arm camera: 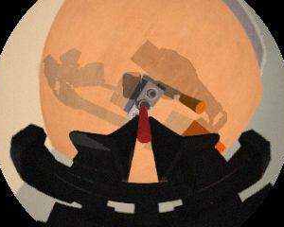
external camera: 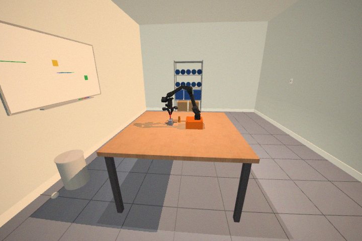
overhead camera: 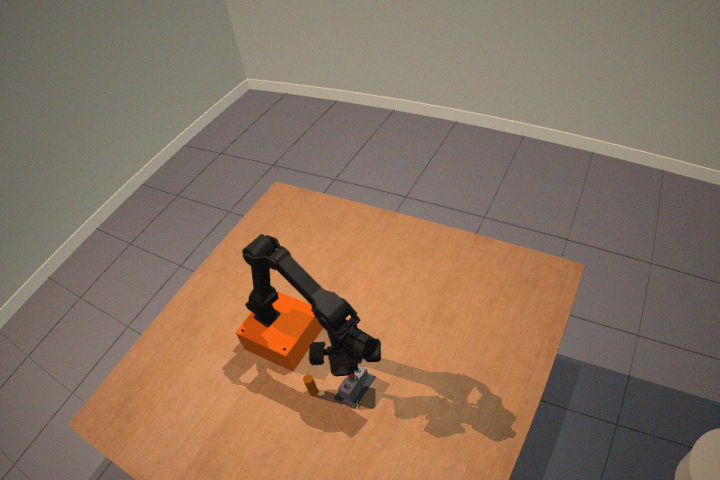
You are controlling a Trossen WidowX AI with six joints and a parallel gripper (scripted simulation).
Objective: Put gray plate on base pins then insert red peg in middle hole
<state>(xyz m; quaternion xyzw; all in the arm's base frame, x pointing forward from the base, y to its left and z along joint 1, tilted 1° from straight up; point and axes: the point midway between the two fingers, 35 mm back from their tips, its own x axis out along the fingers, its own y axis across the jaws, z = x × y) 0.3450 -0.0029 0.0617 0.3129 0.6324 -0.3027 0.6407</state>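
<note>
Now: the red peg right at my gripper tip. The rest, counted from my gripper tip: gray plate 7 cm below; gray base 11 cm below; orange cylinder 9 cm behind, 8 cm to the right, 8 cm below.
</note>
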